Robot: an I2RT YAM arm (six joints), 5 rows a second.
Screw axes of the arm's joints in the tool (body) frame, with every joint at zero. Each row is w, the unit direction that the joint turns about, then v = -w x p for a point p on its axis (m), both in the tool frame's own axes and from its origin. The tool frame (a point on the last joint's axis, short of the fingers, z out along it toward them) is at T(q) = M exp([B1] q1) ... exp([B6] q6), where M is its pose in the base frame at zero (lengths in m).
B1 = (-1, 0, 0, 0, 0.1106, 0)
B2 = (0, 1, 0, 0.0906, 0, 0.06)
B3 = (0, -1, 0, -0.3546, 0, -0.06)
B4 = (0, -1, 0, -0.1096, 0, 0)
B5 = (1, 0, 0, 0, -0.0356, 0)
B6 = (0, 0, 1, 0, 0, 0)
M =
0 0 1 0.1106
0 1 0 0
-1 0 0 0.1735
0 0 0 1
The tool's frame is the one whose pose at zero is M.
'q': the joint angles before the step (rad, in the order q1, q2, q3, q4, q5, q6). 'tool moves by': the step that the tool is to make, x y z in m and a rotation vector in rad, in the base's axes. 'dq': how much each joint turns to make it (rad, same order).
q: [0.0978 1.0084 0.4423 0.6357 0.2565 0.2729]
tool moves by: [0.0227 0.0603 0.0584 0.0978 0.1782 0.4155]
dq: [0.1934 0.0848 0.3533 -0.4428 -0.2251 0.1267]
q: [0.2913 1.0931 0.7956 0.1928 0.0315 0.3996]
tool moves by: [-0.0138 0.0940 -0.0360 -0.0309 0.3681 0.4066]
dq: [0.3161 0.1680 0.0990 -0.2713 -0.1256 0.1002]
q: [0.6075 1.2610 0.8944 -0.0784 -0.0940 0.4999]
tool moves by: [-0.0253 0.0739 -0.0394 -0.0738 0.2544 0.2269]
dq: [0.2312 0.1941 0.0758 -0.1091 -0.0572 0.0977]
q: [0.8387 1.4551 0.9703 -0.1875 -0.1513 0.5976]
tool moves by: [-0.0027 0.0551 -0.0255 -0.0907 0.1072 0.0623]
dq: [0.1094 0.2116 0.1479 -0.0668 0.0167 0.0518]
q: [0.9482 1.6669 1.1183 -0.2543 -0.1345 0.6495]
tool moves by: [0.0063 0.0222 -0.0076 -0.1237 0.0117 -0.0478]
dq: [0.0293 0.1115 0.1311 -0.1263 0.0966 0.0183]
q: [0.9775 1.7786 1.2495 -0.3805 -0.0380 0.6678]
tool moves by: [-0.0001 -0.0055 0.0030 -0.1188 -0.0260 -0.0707]
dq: [0.0028 0.0023 0.0370 -0.1190 0.1142 0.0089]
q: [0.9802 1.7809 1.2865 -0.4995 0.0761 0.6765]
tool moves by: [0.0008 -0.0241 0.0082 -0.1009 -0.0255 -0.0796]
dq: [-0.0301 -0.0568 -0.0201 -0.1055 0.0927 0.0020]
